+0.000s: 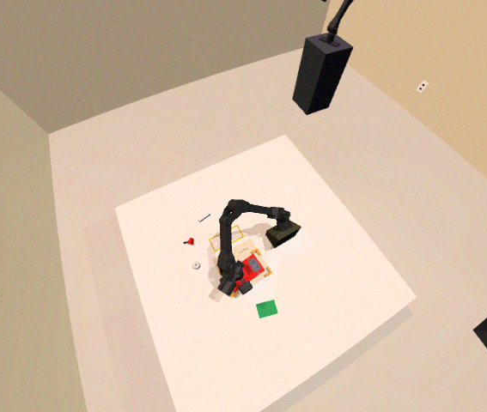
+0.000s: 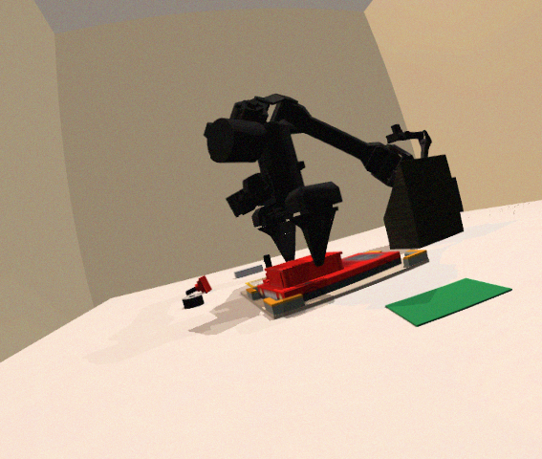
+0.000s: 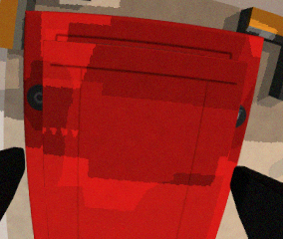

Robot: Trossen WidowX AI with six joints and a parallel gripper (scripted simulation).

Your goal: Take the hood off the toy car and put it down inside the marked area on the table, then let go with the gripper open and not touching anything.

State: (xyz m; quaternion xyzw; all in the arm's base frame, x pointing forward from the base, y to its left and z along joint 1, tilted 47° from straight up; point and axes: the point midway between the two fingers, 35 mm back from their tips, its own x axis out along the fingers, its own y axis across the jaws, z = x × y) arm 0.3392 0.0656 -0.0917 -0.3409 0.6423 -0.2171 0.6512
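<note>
Right now my gripper tip is right at the hood. From my gripper tip the other things lie so: green patch (200 mm to the left, 70 mm behind, 40 mm below); grey bar (410 mm to the right, 40 mm ahead, 30 mm below); black wheel (180 mm ahead, 160 mm to the right, 30 mm below).
</note>
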